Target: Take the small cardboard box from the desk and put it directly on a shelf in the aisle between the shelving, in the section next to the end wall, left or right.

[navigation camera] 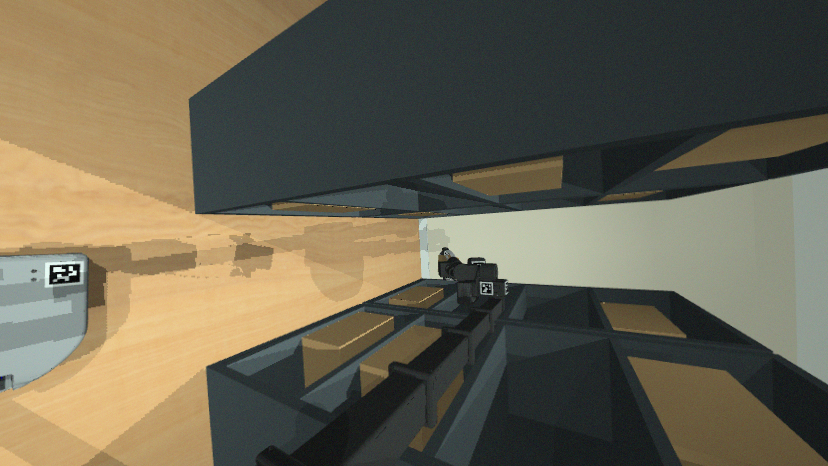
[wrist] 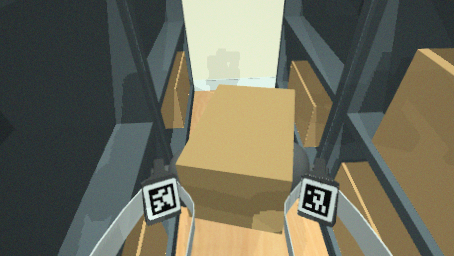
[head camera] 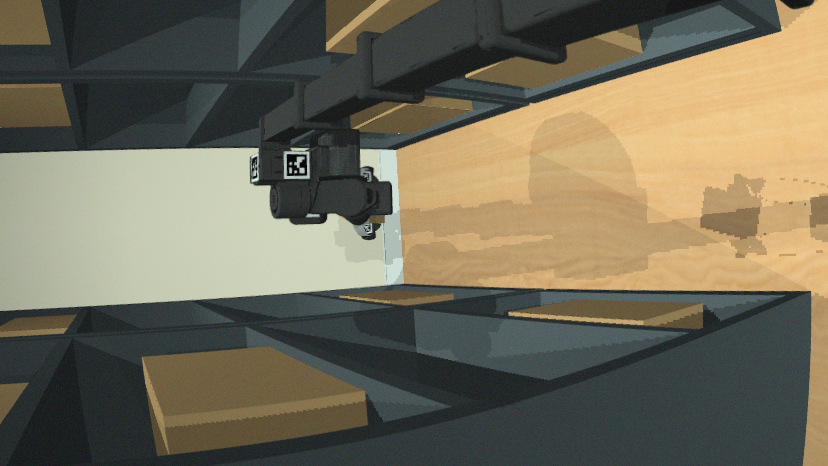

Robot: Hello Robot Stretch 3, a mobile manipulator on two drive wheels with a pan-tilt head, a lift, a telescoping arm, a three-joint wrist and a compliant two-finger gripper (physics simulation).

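Places are measured from the robot's base along level axes (x back, y left, z down), in metres.
Pixels of known places: gripper, fingertip midpoint: (wrist: 240,164).
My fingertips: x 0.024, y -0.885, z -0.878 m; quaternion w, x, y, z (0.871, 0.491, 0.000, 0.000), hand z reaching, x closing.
Behind a point stands the place of what it marks.
The small cardboard box (wrist: 240,130) {x 0.024, y -0.879, z -0.918 m} is held between the two fingers of my gripper (wrist: 240,164) {x 0.024, y -0.886, z -0.878 m} (head camera: 367,202) {x 0.024, y -0.886, z -0.878 m} (navigation camera: 444,254) {x 0.024, y -0.886, z -0.878 m}, with a fingertip pressed against each side. In the wrist view it sits slightly turned, in the aisle between two shelving units, above the floor. In the head view my wrist hides most of the box. The end wall (head camera: 173,231) {x -0.021, y -2.338, z -1.040 m} (navigation camera: 637,248) {x 0.026, y -2.340, z -1.727 m} (wrist: 230,30) {x -0.014, y -2.338, z -0.443 m} stands ahead at the far end of the aisle. Shelving (head camera: 695,393) {x -0.274, y -0.454, z -0.573 m} (navigation camera: 463,86) {x -0.333, y -0.450, z -1.109 m} lines one side, and a second shelving unit (head camera: 208,75) {x 0.366, y -1.399, z -1.060 m} (navigation camera: 249,416) {x 0.523, y -0.499, z -0.309 m} lines the other. The desk does not show.
My extended arm (head camera: 422,63) {x 0.088, y -0.327, z -1.121 m} (navigation camera: 376,411) {x 0.085, y -0.188, z -1.108 m} reaches past the second unit's front. Larger cardboard boxes (head camera: 254,382) (navigation camera: 347,341) (wrist: 425,110) stand on several shelves on both sides. Upright dividers and shelf edges flank the gripper. My base (navigation camera: 40,324) {x 0.119, y -0.095, z -0.160 m} stands on the wooden floor (head camera: 579,243) {x -0.093, y -1.232, z 0.000 m}.
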